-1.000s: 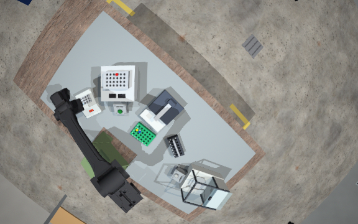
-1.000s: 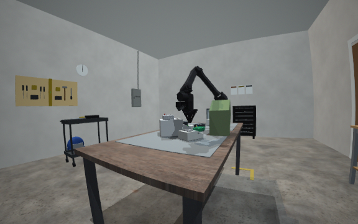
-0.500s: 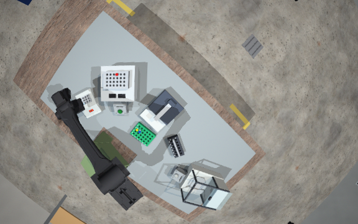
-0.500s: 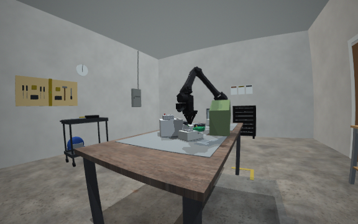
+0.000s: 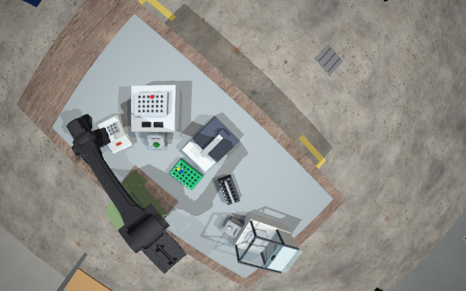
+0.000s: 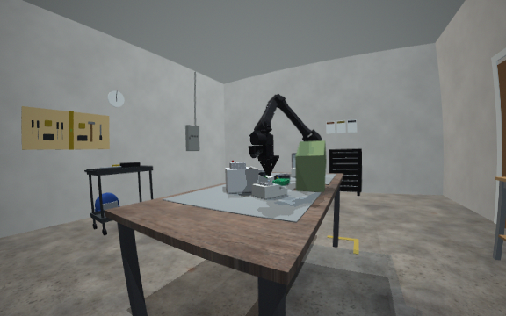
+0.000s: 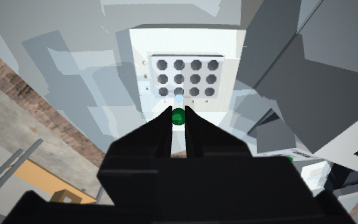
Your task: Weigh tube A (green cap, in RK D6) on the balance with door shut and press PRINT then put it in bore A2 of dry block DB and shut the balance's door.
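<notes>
Right now my hand is 2 cm above the green-capped tube. The rest, counted from my hand: red-capped tube (27 cm ahead, 5 cm to the right, 4 cm above); then dry block DB (8 cm below, 1 cm to the right); then green tube rack RK (38 cm to the right, 10 cm below, 10 cm ahead).
</notes>
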